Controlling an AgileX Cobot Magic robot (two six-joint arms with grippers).
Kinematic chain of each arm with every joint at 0, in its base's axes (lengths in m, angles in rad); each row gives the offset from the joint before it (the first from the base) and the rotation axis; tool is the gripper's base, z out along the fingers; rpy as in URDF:
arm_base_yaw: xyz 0 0 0.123 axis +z
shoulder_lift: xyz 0 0 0 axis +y
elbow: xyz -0.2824 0 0.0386 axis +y
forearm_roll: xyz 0.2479 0 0.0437 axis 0.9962 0 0.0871
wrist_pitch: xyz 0 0 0 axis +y
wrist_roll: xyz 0.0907 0 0.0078 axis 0.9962 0 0.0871
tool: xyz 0 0 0 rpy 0 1.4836 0
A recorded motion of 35 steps. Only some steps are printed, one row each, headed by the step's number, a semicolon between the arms.
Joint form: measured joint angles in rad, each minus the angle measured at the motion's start. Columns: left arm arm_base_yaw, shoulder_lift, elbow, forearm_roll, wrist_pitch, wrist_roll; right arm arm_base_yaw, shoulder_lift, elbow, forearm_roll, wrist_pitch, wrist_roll.
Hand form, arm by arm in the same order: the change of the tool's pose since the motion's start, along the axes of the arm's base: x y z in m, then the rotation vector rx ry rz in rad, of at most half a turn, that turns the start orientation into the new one. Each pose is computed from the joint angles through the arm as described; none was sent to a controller.
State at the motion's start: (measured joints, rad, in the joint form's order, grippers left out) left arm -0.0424 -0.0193 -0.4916 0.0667 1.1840 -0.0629; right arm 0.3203 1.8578 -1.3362 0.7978 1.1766 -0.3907
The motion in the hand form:
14: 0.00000 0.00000 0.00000 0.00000 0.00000 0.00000; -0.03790 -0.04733 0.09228 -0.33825 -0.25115 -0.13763
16: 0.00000 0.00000 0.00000 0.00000 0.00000 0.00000; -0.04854 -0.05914 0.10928 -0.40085 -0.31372 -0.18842
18: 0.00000 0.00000 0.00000 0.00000 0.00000 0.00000; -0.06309 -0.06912 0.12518 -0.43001 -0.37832 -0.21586
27: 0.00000 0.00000 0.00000 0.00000 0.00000 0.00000; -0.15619 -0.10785 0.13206 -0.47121 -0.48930 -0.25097
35: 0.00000 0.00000 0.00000 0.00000 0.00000 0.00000; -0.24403 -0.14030 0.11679 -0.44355 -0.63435 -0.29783
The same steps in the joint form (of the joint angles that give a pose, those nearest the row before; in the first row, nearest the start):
14: 0.0000 0.0000 0.0000 0.0000 0.0000 0.0000; 0.0000 -0.3005 -0.0445 -0.4749 0.0505 0.3320
16: 0.0000 0.0000 0.0000 0.0000 0.0000 0.0000; 0.0000 -0.3644 -0.0445 -0.5706 0.0556 0.3907
18: 0.0000 0.0000 0.0000 0.0000 0.0000 0.0000; 0.0000 -0.4358 -0.0317 -0.6287 0.0578 0.4116
27: 0.0000 0.0000 0.0000 0.0000 0.0000 0.0000; 0.0000 -0.8096 0.2392 -0.7165 0.0687 0.4269
35: 0.0000 0.0000 0.0000 0.0000 0.0000 0.0000; -0.0001 -1.2023 0.4681 -0.7531 0.0841 0.4268

